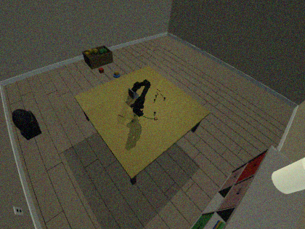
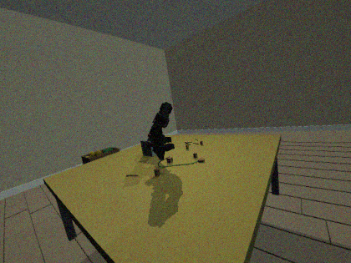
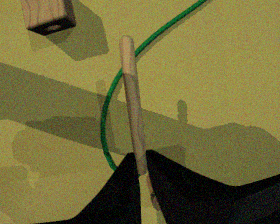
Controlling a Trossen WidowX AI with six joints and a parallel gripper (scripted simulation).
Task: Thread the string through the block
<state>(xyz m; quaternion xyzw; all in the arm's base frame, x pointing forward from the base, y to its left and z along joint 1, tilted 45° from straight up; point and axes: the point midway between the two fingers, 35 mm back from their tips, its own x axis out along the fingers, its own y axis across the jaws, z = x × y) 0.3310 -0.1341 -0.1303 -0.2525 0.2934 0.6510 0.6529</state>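
Right now my gripper tip is 50 mm past the wooden block, 110 mm to the right of it and 40 mm above it. Round my gripper tip: round wooden button 150 mm ahead, 180 mm to the left, 50 mm below; thin wooden stick 10 mm to the left; wooden cylinder 80 mm ahead, 230 mm to the left, 40 mm below.
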